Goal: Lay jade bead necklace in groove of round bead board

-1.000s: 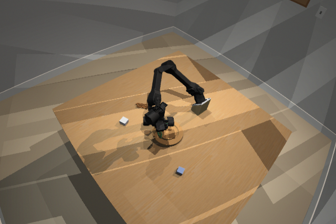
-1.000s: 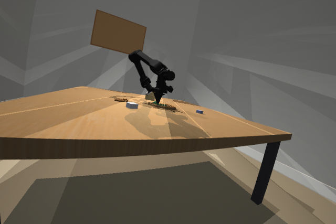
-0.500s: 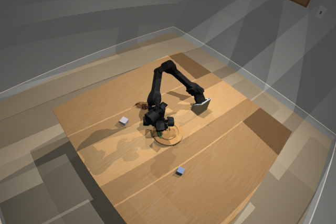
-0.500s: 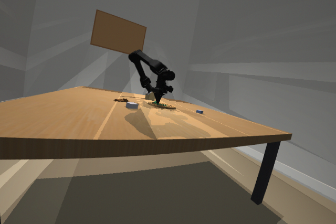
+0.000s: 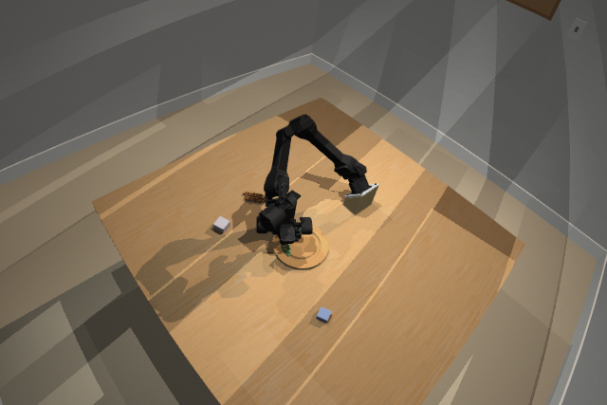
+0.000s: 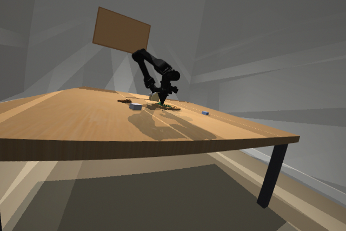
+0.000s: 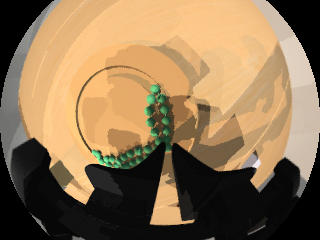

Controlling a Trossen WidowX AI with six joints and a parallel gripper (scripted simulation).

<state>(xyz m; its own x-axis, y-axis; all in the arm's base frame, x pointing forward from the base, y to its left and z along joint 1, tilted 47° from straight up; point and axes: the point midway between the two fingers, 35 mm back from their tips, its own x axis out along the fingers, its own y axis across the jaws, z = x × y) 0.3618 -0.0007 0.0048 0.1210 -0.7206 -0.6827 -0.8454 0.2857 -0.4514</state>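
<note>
The round wooden bead board lies 50 mm to the left of my gripper tip, 50 mm behind it and 10 mm below it. From my gripper tip the other things lie so: blue block: 310 mm to the left, 40 mm ahead, 10 mm below; pale grey block: 170 mm to the right, 150 mm ahead, 10 mm below.
</note>
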